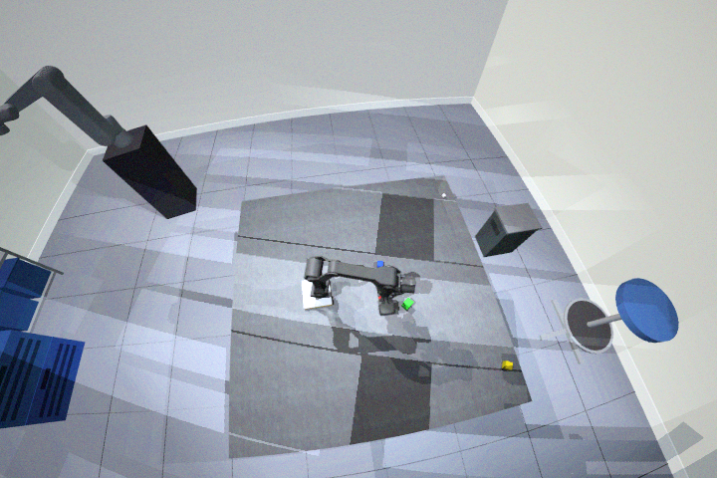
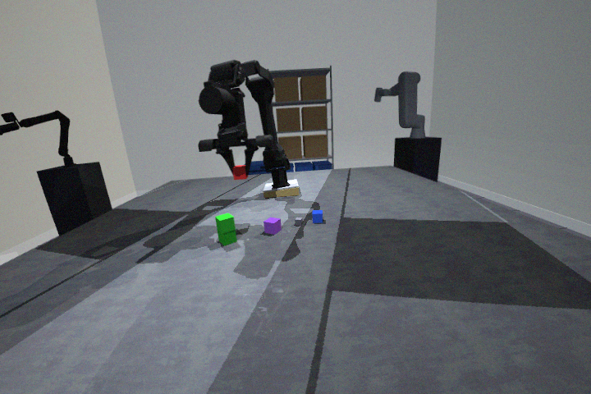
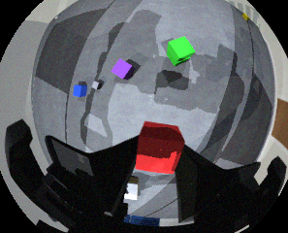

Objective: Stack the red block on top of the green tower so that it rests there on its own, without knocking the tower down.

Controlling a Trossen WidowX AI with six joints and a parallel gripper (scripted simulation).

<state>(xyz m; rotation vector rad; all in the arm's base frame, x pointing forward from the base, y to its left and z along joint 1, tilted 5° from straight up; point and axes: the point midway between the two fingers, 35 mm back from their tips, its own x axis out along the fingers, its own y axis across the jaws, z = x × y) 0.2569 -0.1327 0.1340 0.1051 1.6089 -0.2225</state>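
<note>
My gripper tip is now 9 cm short of the purple block, 6 cm to the right of it and 12 cm above it. From my gripper tip the other things lie so: small grey cube (7 cm ahead, 14 cm to the left, 13 cm below); blue block (7 cm ahead, 19 cm to the left, 12 cm below); red block (1 cm above).
</note>
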